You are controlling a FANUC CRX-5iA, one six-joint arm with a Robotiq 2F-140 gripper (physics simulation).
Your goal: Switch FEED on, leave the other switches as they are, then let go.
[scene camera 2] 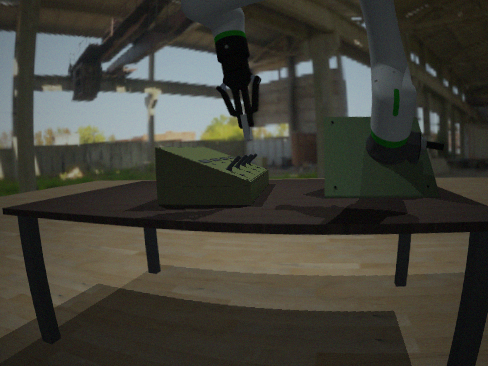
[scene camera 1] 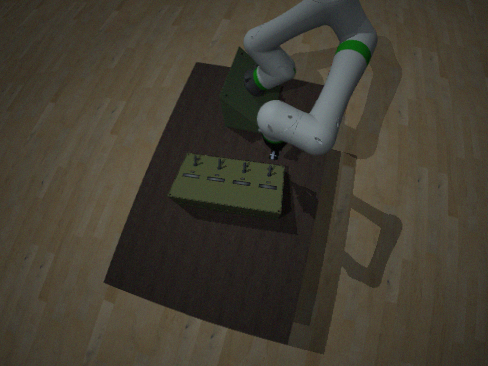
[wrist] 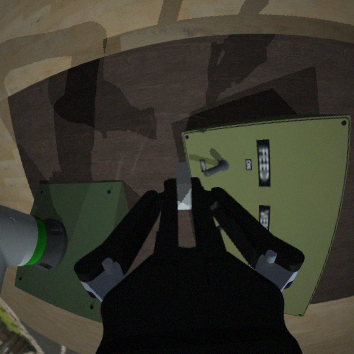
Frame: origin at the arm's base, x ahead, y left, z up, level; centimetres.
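Where they show: gripper, between the fingertips: (scene camera 2: 249, 140) (wrist: 181, 171); arm's base, origin of its link: (scene camera 2: 387, 147) (scene camera 1: 253, 83) (wrist: 48, 243).
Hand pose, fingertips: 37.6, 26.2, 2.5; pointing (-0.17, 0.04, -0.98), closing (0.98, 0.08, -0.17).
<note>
Each offset is from my fingertips to the centre of the thing, as dx, dy, dz. "spot": to the spot under its first point. Level surfaces: height alone.
The olive sloped switch box @(+17.5, -16.5, -10.7) (scene camera 1: 227, 195) (scene camera 2: 200, 185) (wrist: 305, 200) carries several levers in a row. The FEED lever @(+5.0, -1.0, -5.8) (scene camera 1: 270, 170) (wrist: 215, 168) is at the right end in scene camera 1. Its FEED plate @(spot: +13.0, +0.9, -5.3) (scene camera 1: 267, 186) (wrist: 263, 163) and a small ON label @(spot: +10.8, +0.4, -6.2) (wrist: 248, 164) lie on one side of it. The lever leans away from the ON label; the levers look alike in tilt in scene camera 2. My gripper (scene camera 1: 273, 155) (scene camera 2: 247, 131) (wrist: 181, 171) is shut and empty. Its fingertips are above the box's lever-side edge, apart from the levers.
A dark green block (scene camera 1: 240, 107) (scene camera 2: 350, 160) (wrist: 95, 205) stands on the dark table @(dz -16.6) (scene camera 1: 200, 270) (scene camera 2: 120, 195) (wrist: 150, 80), on the box's lever side, with the arm's base mounted on it. The arm reaches over from there. A VIB plate @(spot: +15.7, -9.3, -5.2) (wrist: 264, 217) sits beside the FEED plate.
</note>
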